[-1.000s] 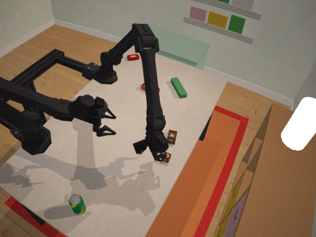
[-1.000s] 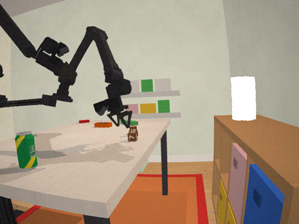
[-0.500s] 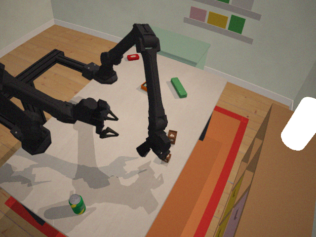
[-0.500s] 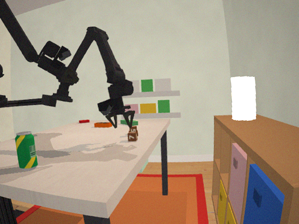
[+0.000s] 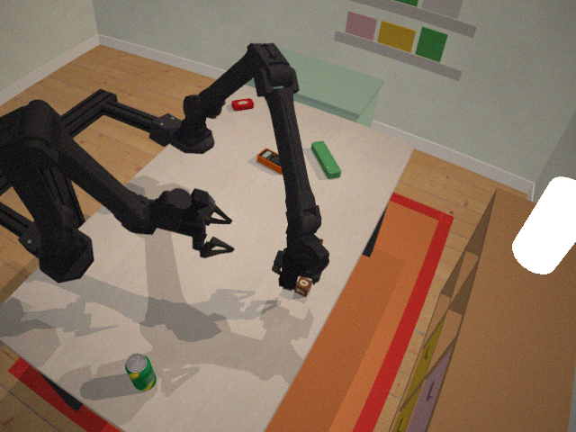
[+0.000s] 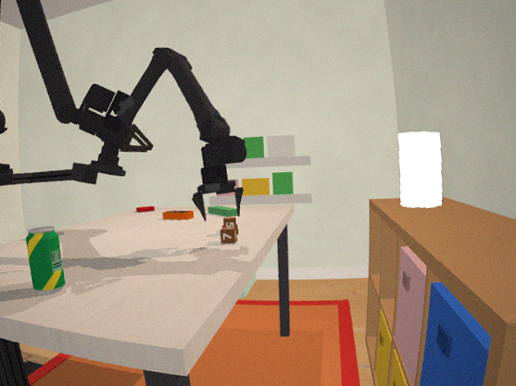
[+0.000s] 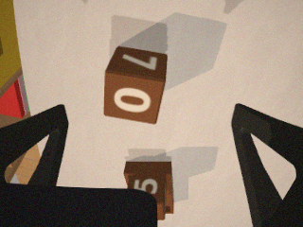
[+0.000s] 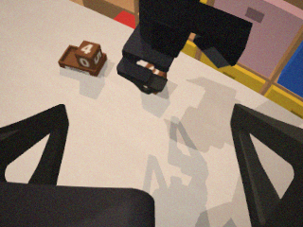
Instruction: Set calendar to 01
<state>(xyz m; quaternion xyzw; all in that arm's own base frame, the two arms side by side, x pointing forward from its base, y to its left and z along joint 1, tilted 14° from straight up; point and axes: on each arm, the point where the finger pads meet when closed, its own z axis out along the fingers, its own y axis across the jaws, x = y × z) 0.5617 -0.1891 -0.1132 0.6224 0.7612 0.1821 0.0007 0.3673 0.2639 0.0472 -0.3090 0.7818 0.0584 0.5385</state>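
Right now my left hand is 1 cm short of the brown number cube, 2 cm to the right of it and 6 cm above it. Also, from my left hand: red item (68 cm behind, 78 cm to the left, 6 cm below); brown tray (3 cm behind, 17 cm to the left, 7 cm below); orange multimeter (35 cm behind, 49 cm to the left, 6 cm below).
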